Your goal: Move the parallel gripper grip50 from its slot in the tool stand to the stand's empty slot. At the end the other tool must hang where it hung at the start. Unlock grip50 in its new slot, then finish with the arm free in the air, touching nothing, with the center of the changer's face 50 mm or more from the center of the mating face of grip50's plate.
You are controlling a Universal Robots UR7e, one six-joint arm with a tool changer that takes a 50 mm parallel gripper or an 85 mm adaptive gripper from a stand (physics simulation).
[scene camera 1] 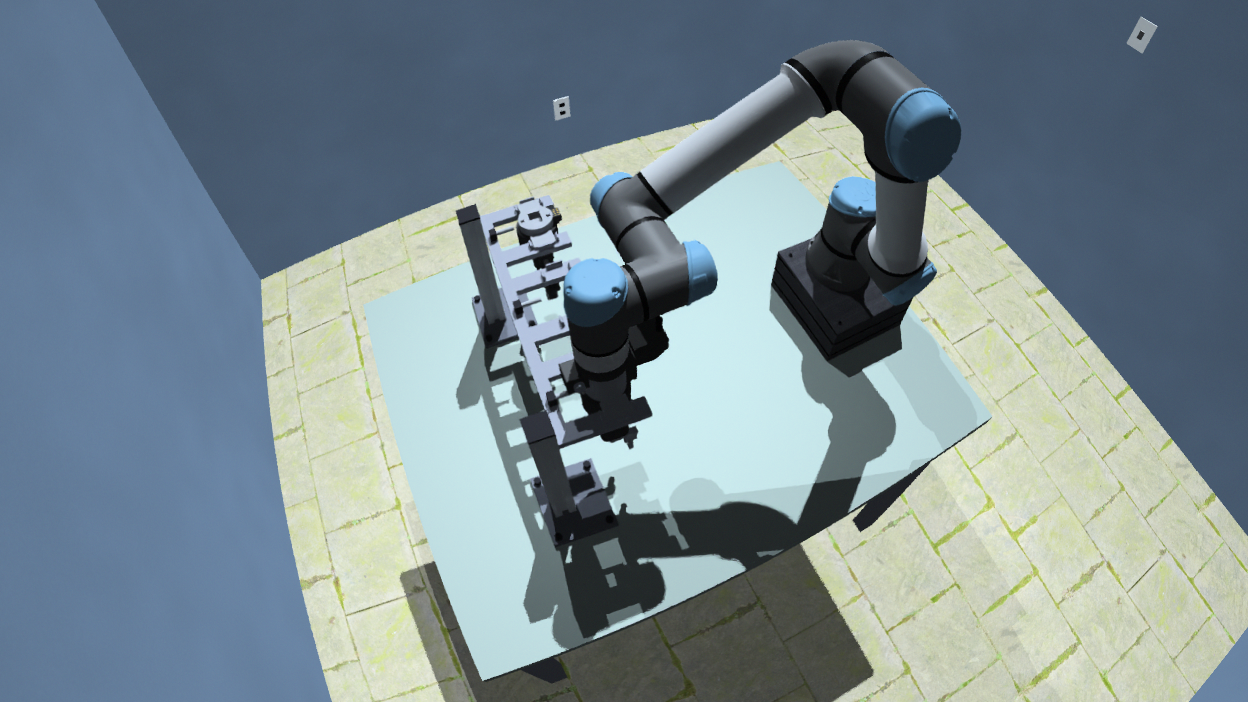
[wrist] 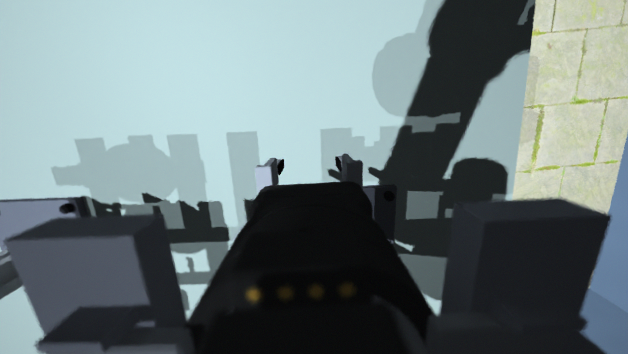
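Where they show: arm's base at its link origin: [scene camera 1: 838, 262].
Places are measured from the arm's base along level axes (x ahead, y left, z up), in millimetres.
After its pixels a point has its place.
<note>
The parallel gripper grip50 [scene camera 1: 609, 397] @(z 182, x 576, y 277 mm) [wrist: 310, 240] @(z 177, x 529, y 242 mm) is at the wrist, in the near end slot of the tool stand [scene camera 1: 482, 270] @(z 59, x 726, y -140 mm). Its black body is between two stand arms in the wrist view, the left arm [wrist: 75, 275] @(z 171, x 545, y 187 mm) and the right arm [wrist: 520, 260] @(z 171, x 536, y 293 mm). My gripper [scene camera 1: 630, 440] [wrist: 310, 164] has its fingers apart with nothing between them. The frames do not show whether the plate rests on the arms or whether the changer is locked. The other tool [scene camera 1: 534, 218] @(z 177, x 608, y -123 mm) hangs in the far end slot. The wrist hides part of the near slot.
The near stand post [scene camera 1: 551, 471] @(z 78, x 684, y 318 mm) is close beside the gripper, with its dark foot plate [scene camera 1: 589, 515] @(z -99, x 643, y 339 mm) on the table [scene camera 1: 733, 349] @(z -111, x 271, y 74 mm). Bare stand arms [scene camera 1: 541, 279] @(z 171, x 623, y 22 mm) project between the two tools. The robot base [scene camera 1: 837, 301] @(z -8, x 50, y 90 mm) is at the right.
</note>
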